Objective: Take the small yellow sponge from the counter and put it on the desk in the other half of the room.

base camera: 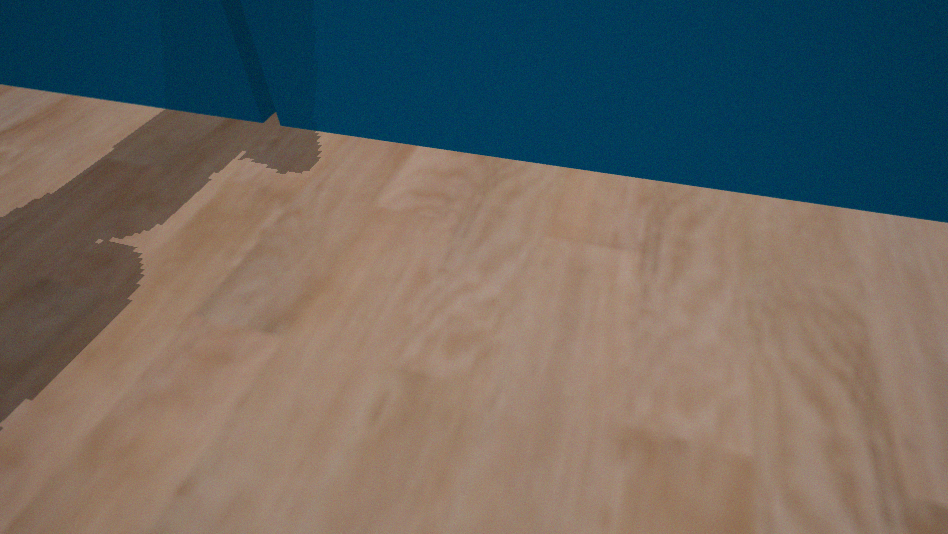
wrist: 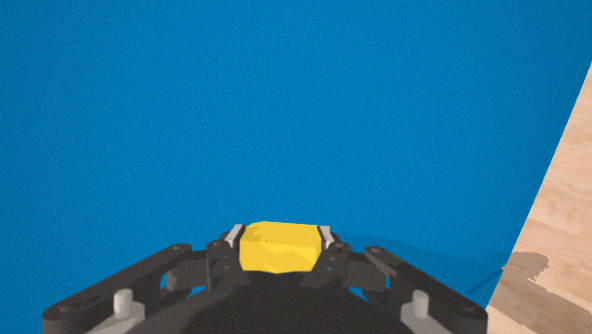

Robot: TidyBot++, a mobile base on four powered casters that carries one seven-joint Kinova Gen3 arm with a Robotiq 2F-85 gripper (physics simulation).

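The small yellow sponge is between the two fingertips in the wrist view, at the lower middle. My gripper is shut on it, with a grey pad against each side. The sponge is held up in front of a large blue surface. This surface rises from the floor in the base view and fills most of the wrist view. I cannot tell whether it is part of the desk or a wall. No desk top can be made out. The counter does not show in either view.
The wooden floor meets the blue surface along a slanted edge. A dark shadow lies on the floor at the left of the base view and runs up onto the blue surface. A shadow also crosses the floor at the wrist view's lower right.
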